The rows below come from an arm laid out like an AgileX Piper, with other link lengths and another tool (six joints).
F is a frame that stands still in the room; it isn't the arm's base.
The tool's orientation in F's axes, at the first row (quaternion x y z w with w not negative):
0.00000 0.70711 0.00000 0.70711
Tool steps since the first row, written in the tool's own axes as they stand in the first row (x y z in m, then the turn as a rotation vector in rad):
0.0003 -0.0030 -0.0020 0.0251 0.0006 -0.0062
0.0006 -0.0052 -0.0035 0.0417 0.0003 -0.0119
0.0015 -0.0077 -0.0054 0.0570 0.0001 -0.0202
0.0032 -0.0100 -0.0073 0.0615 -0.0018 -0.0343
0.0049 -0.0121 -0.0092 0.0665 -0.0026 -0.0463
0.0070 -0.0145 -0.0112 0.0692 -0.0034 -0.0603
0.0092 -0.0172 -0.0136 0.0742 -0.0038 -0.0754
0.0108 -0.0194 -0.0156 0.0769 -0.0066 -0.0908
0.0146 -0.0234 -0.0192 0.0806 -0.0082 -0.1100
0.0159 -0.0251 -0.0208 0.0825 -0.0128 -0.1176
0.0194 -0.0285 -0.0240 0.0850 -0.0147 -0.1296
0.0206 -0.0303 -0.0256 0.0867 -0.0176 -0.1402
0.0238 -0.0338 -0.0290 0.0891 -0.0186 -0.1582
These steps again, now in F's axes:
-0.0020 -0.0030 -0.0003 -0.0062 0.0006 -0.0251
-0.0035 -0.0052 -0.0006 -0.0119 0.0003 -0.0417
-0.0054 -0.0077 -0.0015 -0.0202 0.0001 -0.0570
-0.0073 -0.0100 -0.0032 -0.0343 -0.0018 -0.0615
-0.0092 -0.0121 -0.0049 -0.0463 -0.0026 -0.0665
-0.0112 -0.0145 -0.0070 -0.0603 -0.0034 -0.0692
-0.0136 -0.0172 -0.0092 -0.0754 -0.0038 -0.0742
-0.0156 -0.0194 -0.0108 -0.0908 -0.0066 -0.0769
-0.0192 -0.0234 -0.0146 -0.1100 -0.0082 -0.0806
-0.0208 -0.0251 -0.0159 -0.1176 -0.0128 -0.0825
-0.0240 -0.0285 -0.0194 -0.1296 -0.0147 -0.0850
-0.0256 -0.0303 -0.0206 -0.1402 -0.0176 -0.0867
-0.0290 -0.0338 -0.0238 -0.1582 -0.0186 -0.0891

